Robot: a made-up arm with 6 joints.
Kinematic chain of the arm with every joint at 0, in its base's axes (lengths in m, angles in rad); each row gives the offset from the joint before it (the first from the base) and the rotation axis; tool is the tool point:
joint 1: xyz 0 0 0.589 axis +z
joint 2: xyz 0.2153 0 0 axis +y
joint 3: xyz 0 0 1.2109 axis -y
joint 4: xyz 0 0 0.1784 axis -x
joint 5: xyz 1.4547 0 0 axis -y
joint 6: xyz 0.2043 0 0 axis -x
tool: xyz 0 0 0
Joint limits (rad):
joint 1: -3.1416..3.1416
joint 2: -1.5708..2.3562
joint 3: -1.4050..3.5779
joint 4: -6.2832..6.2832
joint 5: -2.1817..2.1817
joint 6: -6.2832..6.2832
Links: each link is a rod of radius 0.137 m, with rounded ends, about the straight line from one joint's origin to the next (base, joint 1, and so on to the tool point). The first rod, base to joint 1, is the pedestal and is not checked.
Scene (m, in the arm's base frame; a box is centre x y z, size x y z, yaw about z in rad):
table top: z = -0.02
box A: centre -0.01 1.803 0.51 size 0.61 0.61 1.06 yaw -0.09
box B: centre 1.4 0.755 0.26 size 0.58 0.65 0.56 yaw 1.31
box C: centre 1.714 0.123 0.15 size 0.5 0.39 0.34 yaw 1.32
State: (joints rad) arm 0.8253 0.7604 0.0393 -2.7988 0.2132 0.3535
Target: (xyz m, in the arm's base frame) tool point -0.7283 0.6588 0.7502
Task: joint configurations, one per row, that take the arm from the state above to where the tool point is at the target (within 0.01 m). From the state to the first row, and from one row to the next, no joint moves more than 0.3 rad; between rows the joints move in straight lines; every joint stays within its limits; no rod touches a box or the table.
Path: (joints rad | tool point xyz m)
1: 1.0656 0.5808 0.1167 -2.8725 0.3672 0.2349 | 1.1783 2.0901 0.9611
2: 1.3059 0.4013 0.1940 -2.9463 0.5211 0.1164 | 0.6216 2.2160 1.4448
3: 1.5461 0.2217 0.2714 -3.0200 0.6751 -0.0022 | 0.0671 2.0902 1.9021
4: 1.7864 0.0421 0.3488 -3.0938 0.8290 -0.1208 | -0.3730 1.7366 2.3063
5: 1.9135 -0.0640 0.0555 -3.0797 0.7990 -0.0259 | -0.5694 1.6228 2.0199
6: 2.0405 -0.1702 -0.2377 -3.0657 0.7689 0.0689 | -0.7194 1.4410 1.7110
7: 2.1675 -0.2763 -0.5310 -3.0516 0.7388 0.1638 | -0.8042 1.2058 1.3894
8: 2.2946 -0.3824 -0.8242 -3.0376 0.7087 0.2586 | -0.8098 0.9371 1.0659
9: 2.4216 -0.4886 -1.1175 -3.0235 0.6786 0.3535 | -0.7283 0.6588 0.7502

